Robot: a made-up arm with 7 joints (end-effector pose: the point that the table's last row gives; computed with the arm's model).
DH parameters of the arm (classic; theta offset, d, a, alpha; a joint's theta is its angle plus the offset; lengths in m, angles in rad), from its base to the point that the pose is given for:
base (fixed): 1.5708 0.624 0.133 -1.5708
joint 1: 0 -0.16 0.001 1.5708
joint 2: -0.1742 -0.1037 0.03 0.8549
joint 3: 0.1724 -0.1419 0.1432 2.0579
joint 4: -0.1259 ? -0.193 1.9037
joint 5: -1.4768 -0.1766 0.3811 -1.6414
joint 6: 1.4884 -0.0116 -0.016 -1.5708
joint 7: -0.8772 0 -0.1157 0
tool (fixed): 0.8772 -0.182 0 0
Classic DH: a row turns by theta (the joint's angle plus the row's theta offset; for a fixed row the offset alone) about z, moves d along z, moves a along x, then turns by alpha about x.
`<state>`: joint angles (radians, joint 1 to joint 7).
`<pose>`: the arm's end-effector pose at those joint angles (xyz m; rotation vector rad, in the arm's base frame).
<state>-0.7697 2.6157 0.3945 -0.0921 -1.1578 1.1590 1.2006</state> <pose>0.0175 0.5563 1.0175 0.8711 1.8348 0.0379</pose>
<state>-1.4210 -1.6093 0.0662 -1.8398 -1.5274 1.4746 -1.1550</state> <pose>0.8326 0.1664 0.2431 0.5707 -1.4685 -0.2196</pose>
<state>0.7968 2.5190 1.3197 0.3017 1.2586 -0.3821 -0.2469</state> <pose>0.3684 0.2928 0.8693 -0.0896 -2.3610 0.4654</pose>
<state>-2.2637 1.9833 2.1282 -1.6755 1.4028 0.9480 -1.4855</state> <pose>0.6896 0.4919 0.5355 -1.2946 -1.2772 2.4134</pose>
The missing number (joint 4, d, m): -0.0717
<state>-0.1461 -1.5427 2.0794 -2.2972 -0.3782 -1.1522 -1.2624</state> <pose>-0.4344 0.1623 0.8395 -0.9577 1.4786 1.4619</pose>
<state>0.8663 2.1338 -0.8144 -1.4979 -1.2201 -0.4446 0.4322</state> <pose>-0.1730 0.4928 0.3483 0.9820 1.6417 -1.4309</pose>
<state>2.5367 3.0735 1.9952 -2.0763 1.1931 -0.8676 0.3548</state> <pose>0.2584 -0.2080 0.7422 -1.9755 1.1004 -0.7663</pose>
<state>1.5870 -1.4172 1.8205 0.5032 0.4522 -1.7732 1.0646</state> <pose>0.0230 0.0178 0.6472 -1.0051 -0.4489 -2.3101</pose>
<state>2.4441 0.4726 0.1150 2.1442 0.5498 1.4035 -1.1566</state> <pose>-0.1004 0.4492 0.8934 2.3335 -1.2325 0.1370</pose>
